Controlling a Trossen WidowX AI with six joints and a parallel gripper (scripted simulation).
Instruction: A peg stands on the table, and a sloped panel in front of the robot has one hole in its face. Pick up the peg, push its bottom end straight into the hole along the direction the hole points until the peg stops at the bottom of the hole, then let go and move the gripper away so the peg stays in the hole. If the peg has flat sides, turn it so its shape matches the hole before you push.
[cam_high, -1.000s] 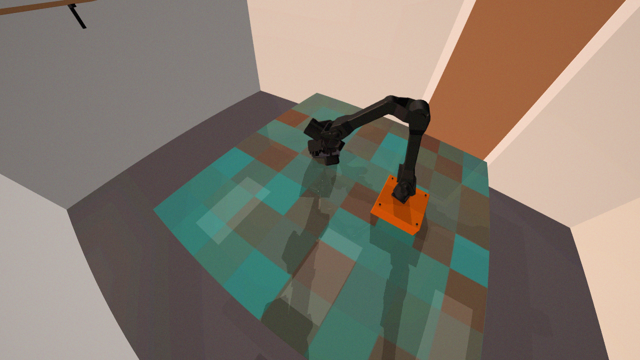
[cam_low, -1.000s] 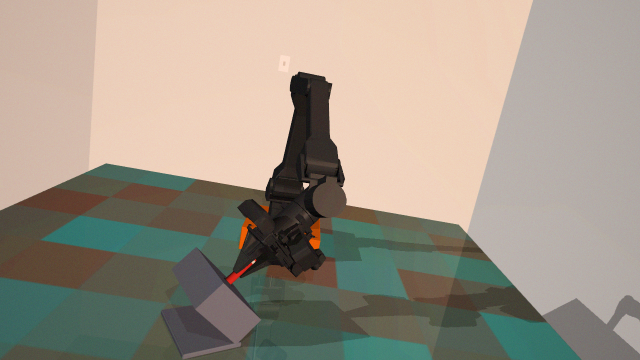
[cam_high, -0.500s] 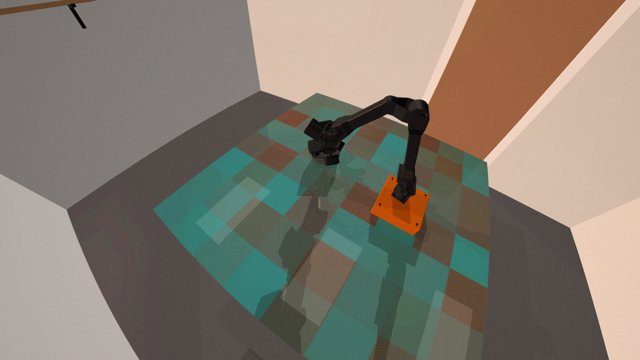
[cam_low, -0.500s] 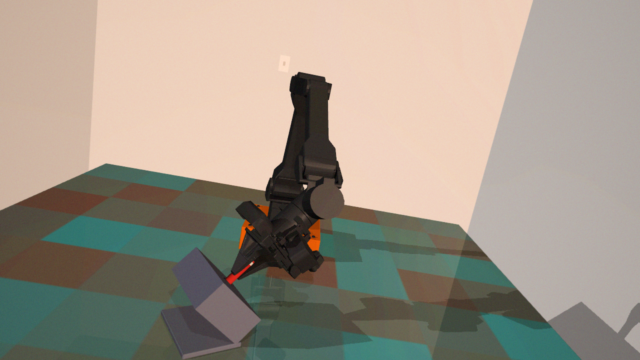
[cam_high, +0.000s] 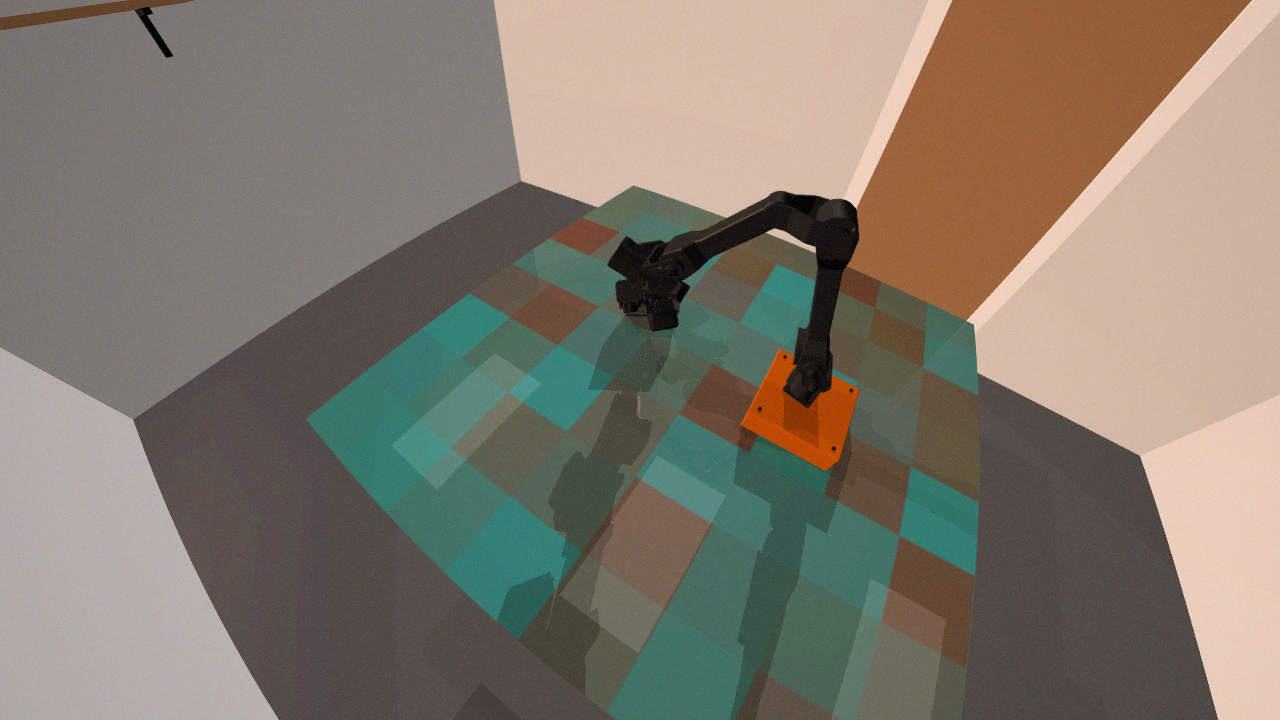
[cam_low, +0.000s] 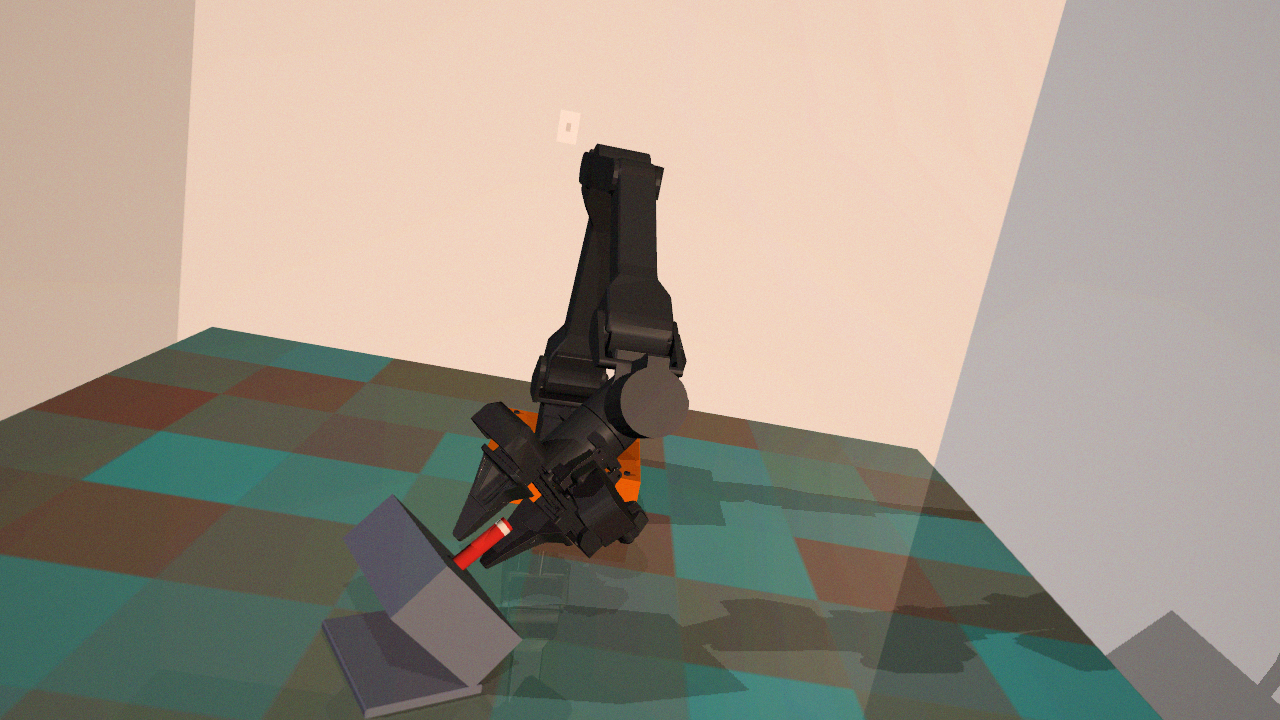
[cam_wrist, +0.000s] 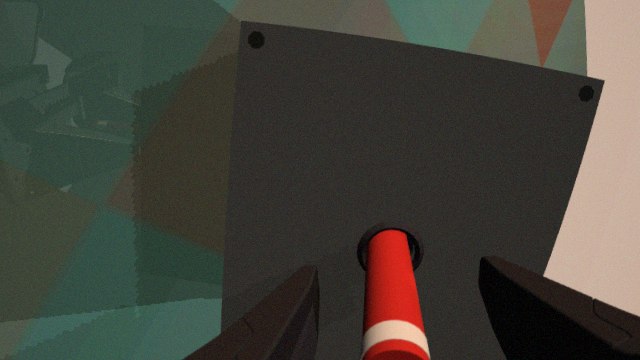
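Right now my gripper tip is 1 cm to the right of the red round peg, 1 cm below it and 1 cm past it. Also, from my gripper tip: grey sloped panel 3 cm below, 2 cm to the right, 2 cm ahead; flat foot plate 9 cm below, 4 cm to the right, 3 cm ahead; hole 1 cm to the right, 1 cm below, 1 cm ahead.
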